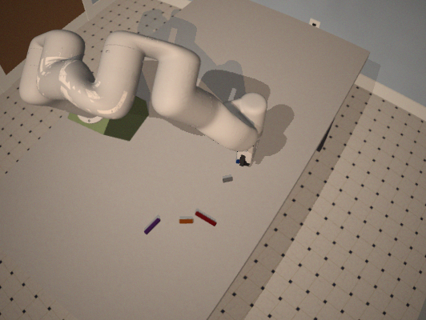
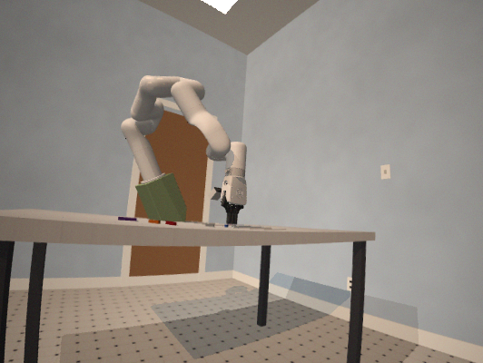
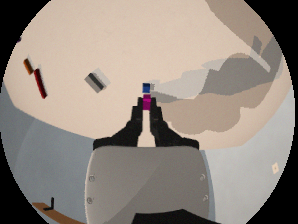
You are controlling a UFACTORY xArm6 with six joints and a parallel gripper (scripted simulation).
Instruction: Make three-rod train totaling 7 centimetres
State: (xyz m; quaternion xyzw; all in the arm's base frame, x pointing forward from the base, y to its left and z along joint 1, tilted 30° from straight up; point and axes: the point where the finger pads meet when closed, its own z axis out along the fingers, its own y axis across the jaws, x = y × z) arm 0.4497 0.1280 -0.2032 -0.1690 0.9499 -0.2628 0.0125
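My gripper is now 1 cm past the magenta rod and 2 cm above it. From my hand the other things lie so: blue rod 2 cm behind, 1 cm to the right, 3 cm below; then red rod 2 cm ahead, 23 cm to the right, 3 cm below; then grey rod 1 cm behind, 8 cm to the right, 3 cm below.
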